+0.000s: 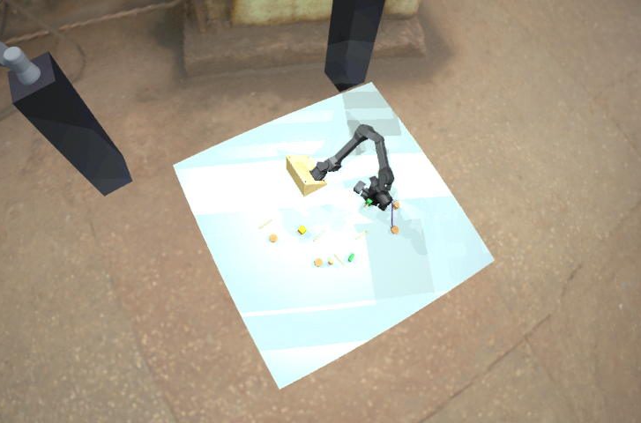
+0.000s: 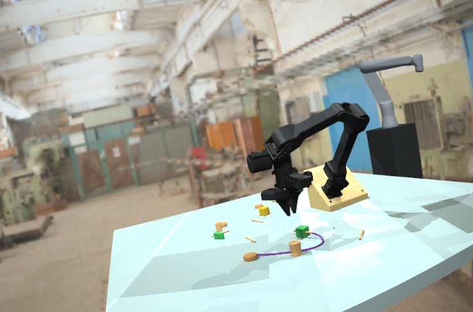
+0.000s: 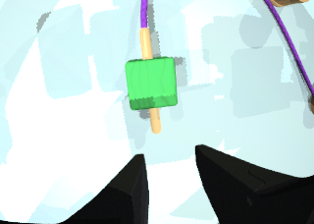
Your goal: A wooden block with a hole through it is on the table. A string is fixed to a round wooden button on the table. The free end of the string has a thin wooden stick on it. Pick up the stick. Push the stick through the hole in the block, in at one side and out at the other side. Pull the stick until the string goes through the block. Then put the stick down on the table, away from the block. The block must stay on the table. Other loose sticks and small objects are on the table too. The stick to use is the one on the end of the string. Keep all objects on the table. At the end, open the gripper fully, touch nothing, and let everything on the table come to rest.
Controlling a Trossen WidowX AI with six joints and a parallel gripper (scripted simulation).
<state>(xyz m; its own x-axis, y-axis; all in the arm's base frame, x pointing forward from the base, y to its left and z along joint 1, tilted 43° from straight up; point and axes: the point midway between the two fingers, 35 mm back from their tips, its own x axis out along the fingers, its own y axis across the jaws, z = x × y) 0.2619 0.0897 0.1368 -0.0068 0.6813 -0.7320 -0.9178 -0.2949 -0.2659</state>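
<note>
The green cube is 6 cm below my gripper tip, 3 cm to the left of it and 1 cm behind it. Round my gripper tip: thin wooden stick (6 cm below, 4 cm to the left, 2 cm behind); round wooden button (18 cm ahead, 6 cm to the left, 6 cm below); yellow cube (36 cm to the right, 6 cm below, 5 cm behind).
</note>
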